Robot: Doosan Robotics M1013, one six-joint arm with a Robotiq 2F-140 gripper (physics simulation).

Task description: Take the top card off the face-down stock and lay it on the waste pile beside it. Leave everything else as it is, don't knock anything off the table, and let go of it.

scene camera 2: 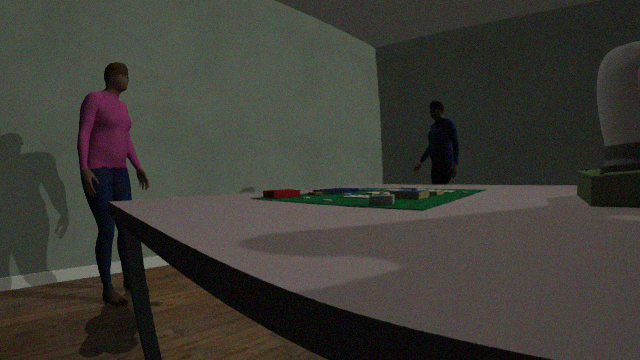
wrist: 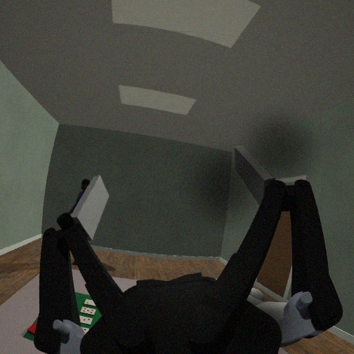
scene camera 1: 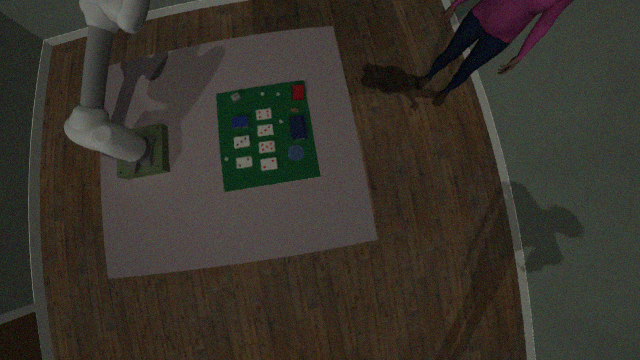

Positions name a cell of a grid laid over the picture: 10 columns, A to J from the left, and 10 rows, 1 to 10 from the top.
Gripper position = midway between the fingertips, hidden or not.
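There is a green mat (scene camera 1: D3) (scene camera 2: G6) that I can see. I see my gripper (wrist: E5) as well.
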